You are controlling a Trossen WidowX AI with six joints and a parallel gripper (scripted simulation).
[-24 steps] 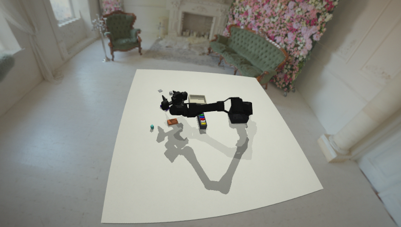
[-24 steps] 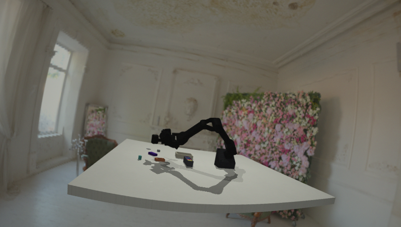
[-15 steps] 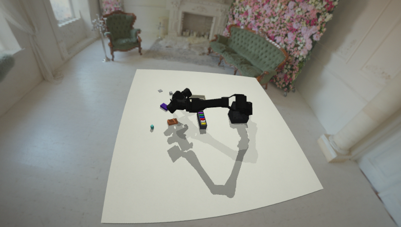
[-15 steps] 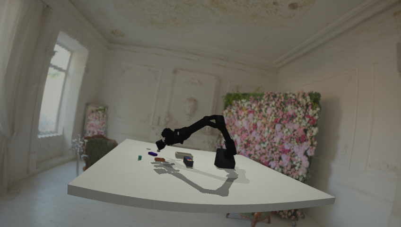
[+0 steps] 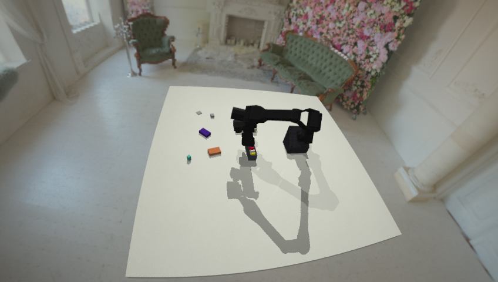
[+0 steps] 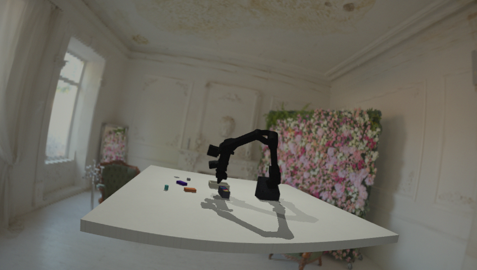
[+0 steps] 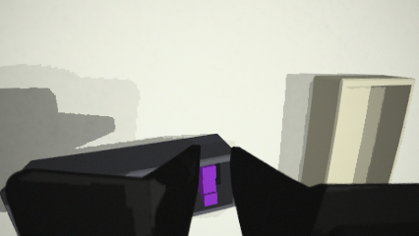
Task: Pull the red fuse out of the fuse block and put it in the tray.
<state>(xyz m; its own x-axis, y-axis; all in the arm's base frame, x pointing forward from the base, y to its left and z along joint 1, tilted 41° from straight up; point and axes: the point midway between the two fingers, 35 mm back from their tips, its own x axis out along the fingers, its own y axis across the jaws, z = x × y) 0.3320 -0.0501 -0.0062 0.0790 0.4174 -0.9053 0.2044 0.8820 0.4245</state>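
The red fuse lies 3 cm behind my gripper tip, 6 cm to the left of it and 4 cm below it. Round my gripper tip: tray 5 cm behind, 16 cm to the right, 6 cm below; purple block 20 cm ahead, 11 cm to the right, 5 cm below; orange block 17 cm ahead, 4 cm to the left, 5 cm below.
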